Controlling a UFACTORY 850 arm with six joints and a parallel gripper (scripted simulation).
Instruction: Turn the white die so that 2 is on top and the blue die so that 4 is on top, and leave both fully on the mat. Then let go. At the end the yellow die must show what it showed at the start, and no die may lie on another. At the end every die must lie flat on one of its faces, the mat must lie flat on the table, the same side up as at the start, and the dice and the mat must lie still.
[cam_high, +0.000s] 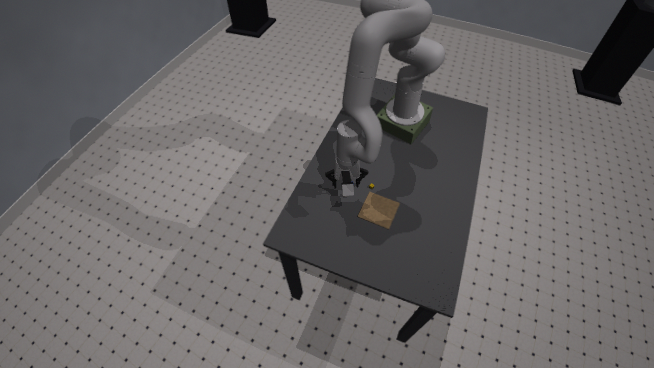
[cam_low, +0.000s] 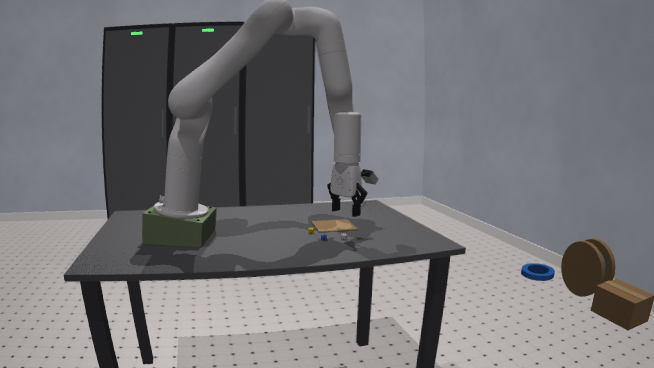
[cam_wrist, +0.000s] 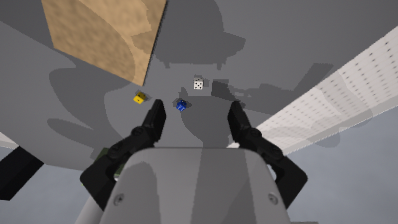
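The white die lies 90 mm below my hand and 10 mm behind it. The rest, counted from my hand: blue die 90 mm below, 70 mm behind, 10 mm to the left; yellow die 90 mm to the left, 90 mm below, 90 mm behind; tan mat 160 mm to the left, 90 mm below, 10 mm ahead.
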